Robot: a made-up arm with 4 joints. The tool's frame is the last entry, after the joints. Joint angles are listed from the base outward. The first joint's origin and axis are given. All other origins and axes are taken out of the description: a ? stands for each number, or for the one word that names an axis. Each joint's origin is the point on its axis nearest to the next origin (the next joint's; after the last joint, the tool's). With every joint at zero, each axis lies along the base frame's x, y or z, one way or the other. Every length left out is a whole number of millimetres.
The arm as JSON. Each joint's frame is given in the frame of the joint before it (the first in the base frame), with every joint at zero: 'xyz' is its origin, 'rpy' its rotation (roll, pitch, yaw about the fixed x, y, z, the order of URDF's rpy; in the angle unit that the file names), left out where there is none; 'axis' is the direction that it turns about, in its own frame. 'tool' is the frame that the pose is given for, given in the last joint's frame.
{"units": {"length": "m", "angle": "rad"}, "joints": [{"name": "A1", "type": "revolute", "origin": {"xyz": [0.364, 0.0, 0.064]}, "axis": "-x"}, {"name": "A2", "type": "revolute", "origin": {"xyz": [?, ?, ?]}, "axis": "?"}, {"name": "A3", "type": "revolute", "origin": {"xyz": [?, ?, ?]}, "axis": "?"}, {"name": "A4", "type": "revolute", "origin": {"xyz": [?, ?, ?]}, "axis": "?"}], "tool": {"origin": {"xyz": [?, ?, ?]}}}
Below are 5 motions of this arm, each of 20 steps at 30 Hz.
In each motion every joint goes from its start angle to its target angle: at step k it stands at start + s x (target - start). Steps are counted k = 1, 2, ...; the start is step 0. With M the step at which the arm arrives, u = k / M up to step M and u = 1 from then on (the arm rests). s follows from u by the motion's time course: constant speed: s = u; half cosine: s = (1 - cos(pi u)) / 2; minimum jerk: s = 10 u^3 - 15 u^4 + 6 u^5.
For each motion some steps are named. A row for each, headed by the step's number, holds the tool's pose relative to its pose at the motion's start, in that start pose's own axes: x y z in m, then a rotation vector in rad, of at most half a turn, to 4 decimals.
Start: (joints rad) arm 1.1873 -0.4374 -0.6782 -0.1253
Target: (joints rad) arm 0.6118 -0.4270 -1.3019 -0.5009
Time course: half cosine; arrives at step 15
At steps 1, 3, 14, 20:
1: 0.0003 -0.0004 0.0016 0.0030 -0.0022 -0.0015
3: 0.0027 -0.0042 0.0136 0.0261 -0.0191 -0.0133
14: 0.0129 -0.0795 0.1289 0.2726 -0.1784 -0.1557
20: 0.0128 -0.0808 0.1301 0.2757 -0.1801 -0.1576

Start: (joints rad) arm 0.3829 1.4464 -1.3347 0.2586
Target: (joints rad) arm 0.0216 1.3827 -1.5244 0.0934
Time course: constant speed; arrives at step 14
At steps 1, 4, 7, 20:
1: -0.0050 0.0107 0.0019 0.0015 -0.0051 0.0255
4: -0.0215 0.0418 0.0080 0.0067 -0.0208 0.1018
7: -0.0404 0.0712 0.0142 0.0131 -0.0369 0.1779
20: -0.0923 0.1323 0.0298 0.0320 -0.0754 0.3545

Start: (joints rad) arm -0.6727 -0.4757 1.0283 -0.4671
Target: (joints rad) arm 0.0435 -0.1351 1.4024 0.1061
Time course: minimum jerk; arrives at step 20
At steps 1, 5, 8, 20:
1: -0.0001 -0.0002 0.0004 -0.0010 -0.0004 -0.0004
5: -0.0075 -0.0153 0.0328 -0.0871 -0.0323 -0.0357
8: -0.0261 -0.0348 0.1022 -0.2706 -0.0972 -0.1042
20: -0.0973 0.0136 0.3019 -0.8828 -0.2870 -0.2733

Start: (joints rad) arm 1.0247 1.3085 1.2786 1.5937
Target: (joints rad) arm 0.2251 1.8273 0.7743 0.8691
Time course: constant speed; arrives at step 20
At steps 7, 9, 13, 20:
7: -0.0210 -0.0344 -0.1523 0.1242 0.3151 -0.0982
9: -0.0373 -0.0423 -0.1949 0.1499 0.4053 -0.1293
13: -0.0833 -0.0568 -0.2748 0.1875 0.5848 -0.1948
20: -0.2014 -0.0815 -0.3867 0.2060 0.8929 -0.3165

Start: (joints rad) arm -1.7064 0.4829 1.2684 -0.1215
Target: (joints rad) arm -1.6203 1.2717 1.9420 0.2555
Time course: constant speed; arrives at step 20
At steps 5, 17, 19, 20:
5: -0.0161 -0.0123 0.1040 0.0559 -0.1969 -0.0165
17: -0.1381 -0.0342 0.3234 0.1916 -0.6732 0.0176
19: -0.1683 -0.0371 0.3527 0.2136 -0.7523 0.0334
20: -0.1842 -0.0386 0.3663 0.2245 -0.7918 0.0423

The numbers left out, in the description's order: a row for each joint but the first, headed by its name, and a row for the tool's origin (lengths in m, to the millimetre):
A2: xyz 0.0 0.05 -0.168, axis -z
A3: xyz 0.484 0.015 0.0, axis +x
A4: xyz 0.0 0.085 -0.029, axis -x
tool: xyz 0.0 -0.088 0.089

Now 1 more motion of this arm.
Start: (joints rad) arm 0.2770 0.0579 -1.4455 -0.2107
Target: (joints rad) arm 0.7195 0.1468 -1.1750 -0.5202
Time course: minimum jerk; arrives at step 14
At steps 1, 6, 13, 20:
1: 0.0000 -0.0001 -0.0005 0.0005 0.0002 -0.0002
6: 0.0022 -0.0206 -0.0506 0.0510 0.0243 -0.0249
13: 0.0018 -0.0754 -0.1268 0.1388 0.0440 -0.0869
20: 0.0018 -0.0757 -0.1271 0.1392 0.0440 -0.0872

